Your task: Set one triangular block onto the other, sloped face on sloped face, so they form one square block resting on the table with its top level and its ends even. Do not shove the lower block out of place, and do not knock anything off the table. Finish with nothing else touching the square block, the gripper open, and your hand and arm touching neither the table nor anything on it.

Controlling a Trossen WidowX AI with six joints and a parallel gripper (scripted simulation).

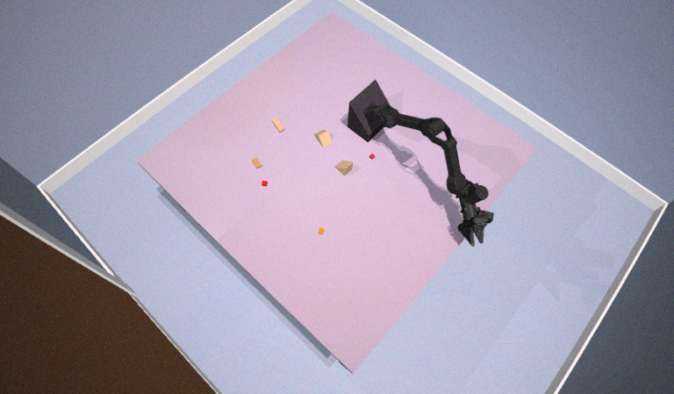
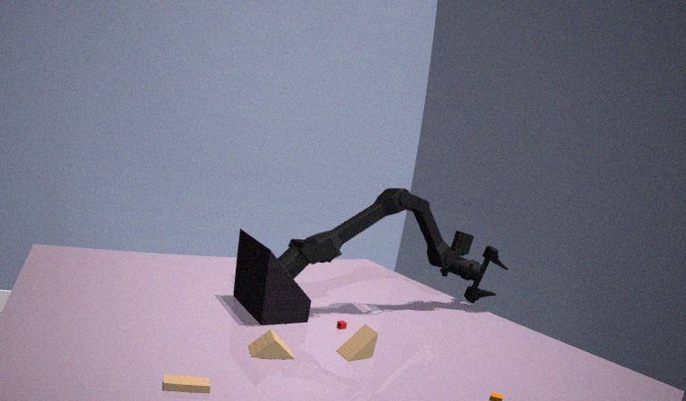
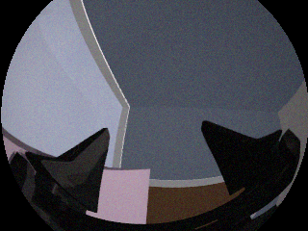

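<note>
My gripper tip is 81 cm to the left of the block and 7 cm above it. The rest, counted from my gripper tip: orange cube 34 cm ahead, 51 cm to the right, 9 cm below.
</note>
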